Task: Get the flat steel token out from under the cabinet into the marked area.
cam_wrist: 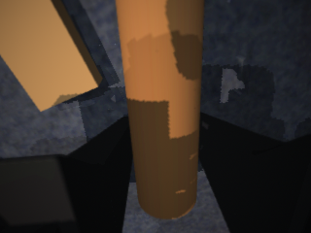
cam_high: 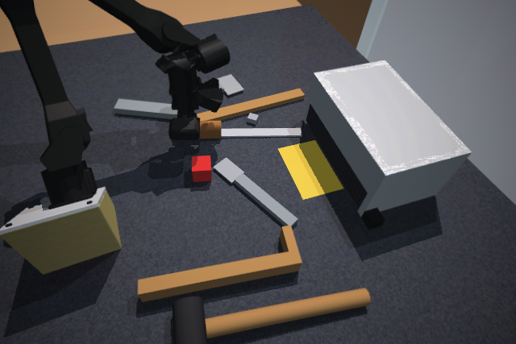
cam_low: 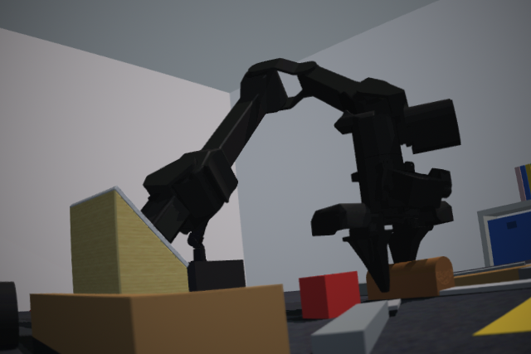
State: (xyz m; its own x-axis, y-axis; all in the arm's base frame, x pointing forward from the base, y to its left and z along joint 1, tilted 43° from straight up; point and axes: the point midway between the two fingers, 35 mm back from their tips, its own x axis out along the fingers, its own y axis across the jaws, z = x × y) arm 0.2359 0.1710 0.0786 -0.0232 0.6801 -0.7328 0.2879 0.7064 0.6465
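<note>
The small grey cube lies 16 cm ahead of my gripper tip. Also, from my gripper tip: grey t-shaped tool (11 cm ahead, 14 cm to the left); then grey bar (8 cm behind, 11 cm to the left); then red cube (12 cm to the right, 1 cm above).
</note>
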